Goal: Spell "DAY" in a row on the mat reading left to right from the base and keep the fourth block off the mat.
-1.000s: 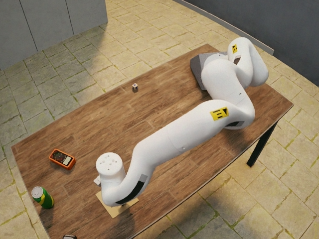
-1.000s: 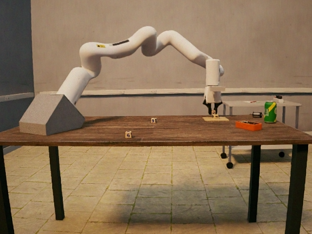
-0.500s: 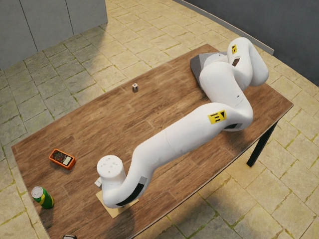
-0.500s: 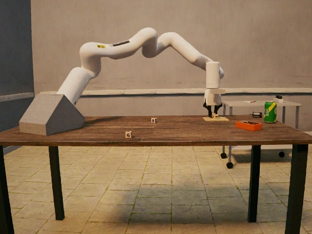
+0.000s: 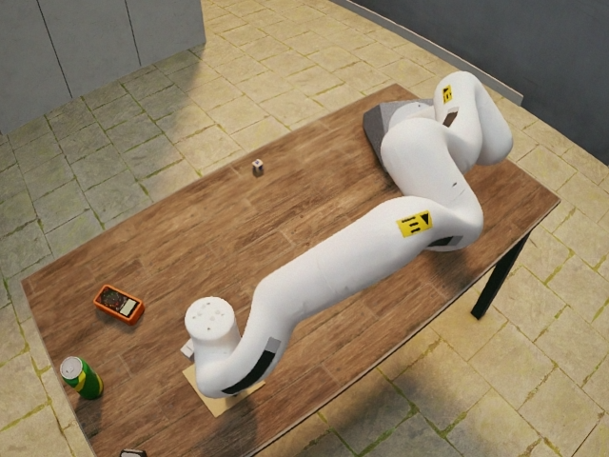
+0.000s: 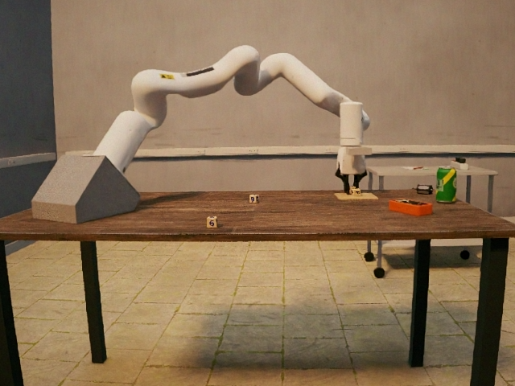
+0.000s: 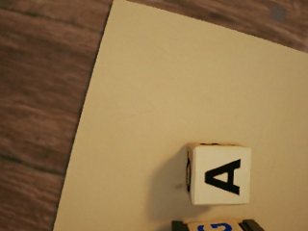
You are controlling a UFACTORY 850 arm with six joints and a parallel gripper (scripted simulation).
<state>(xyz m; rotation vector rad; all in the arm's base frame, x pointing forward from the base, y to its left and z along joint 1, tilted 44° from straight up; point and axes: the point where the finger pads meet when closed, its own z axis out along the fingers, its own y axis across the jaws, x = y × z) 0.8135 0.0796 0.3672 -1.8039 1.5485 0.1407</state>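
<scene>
The tan mat lies 40 mm to the right of my hand, 30 mm below it and 10 mm ahead of it. Round my hand: dark object: 280 mm ahead, 30 mm to the left, 10 mm below.
</scene>
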